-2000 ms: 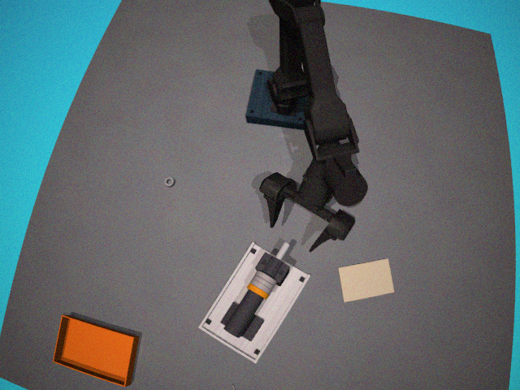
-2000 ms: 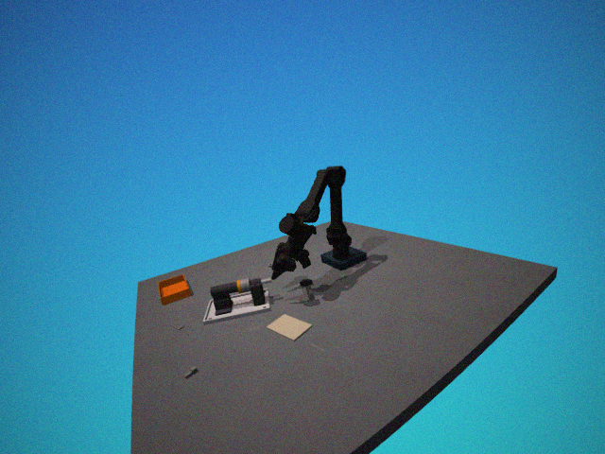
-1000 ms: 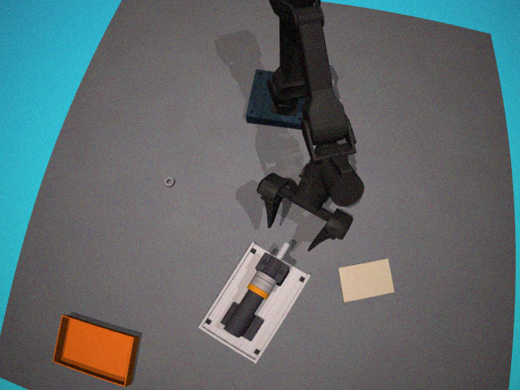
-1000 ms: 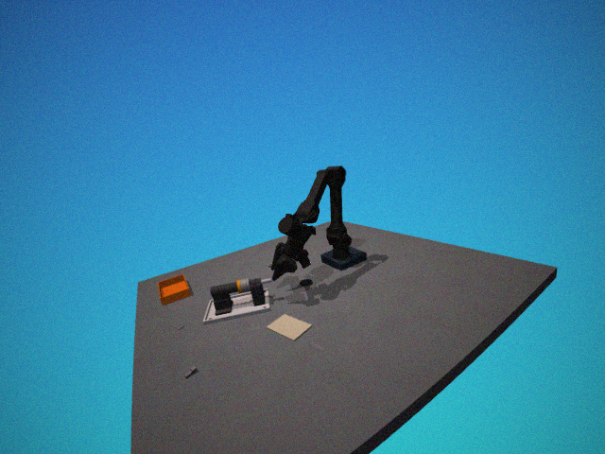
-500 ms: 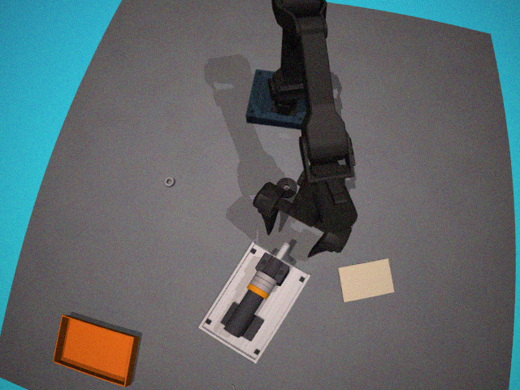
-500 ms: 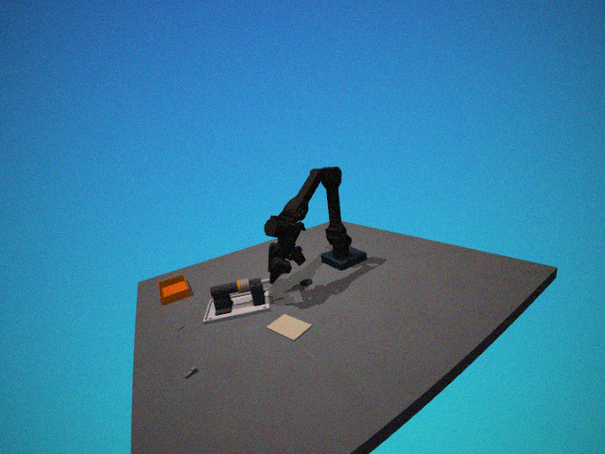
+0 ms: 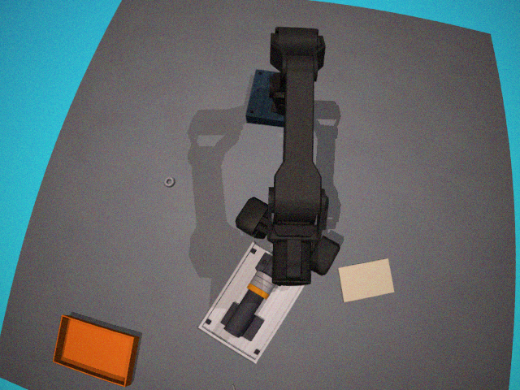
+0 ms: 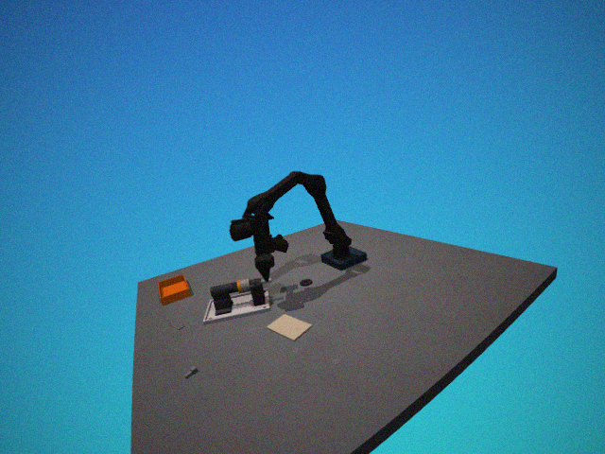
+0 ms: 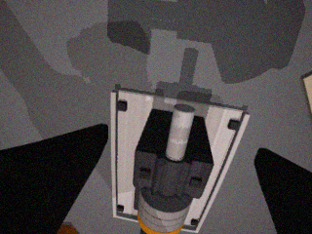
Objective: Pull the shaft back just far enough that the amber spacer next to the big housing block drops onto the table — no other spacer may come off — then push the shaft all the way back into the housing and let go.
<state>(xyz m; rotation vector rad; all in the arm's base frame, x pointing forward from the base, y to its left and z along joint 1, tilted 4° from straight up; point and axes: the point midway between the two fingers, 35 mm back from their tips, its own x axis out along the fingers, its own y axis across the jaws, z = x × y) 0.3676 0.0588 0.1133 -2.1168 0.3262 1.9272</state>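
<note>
The shaft is 80 mm ahead of my gripper tip, 30 mm to the right of it and 20 mm below it. From my gripper tip the other things lie so: pad: 20 mm ahead, 190 mm to the left, 100 mm below; then grey spacer: 80 mm ahead, 30 mm to the right, 20 mm below; then amber spacer: 90 mm ahead, 40 mm to the right, 20 mm below.
</note>
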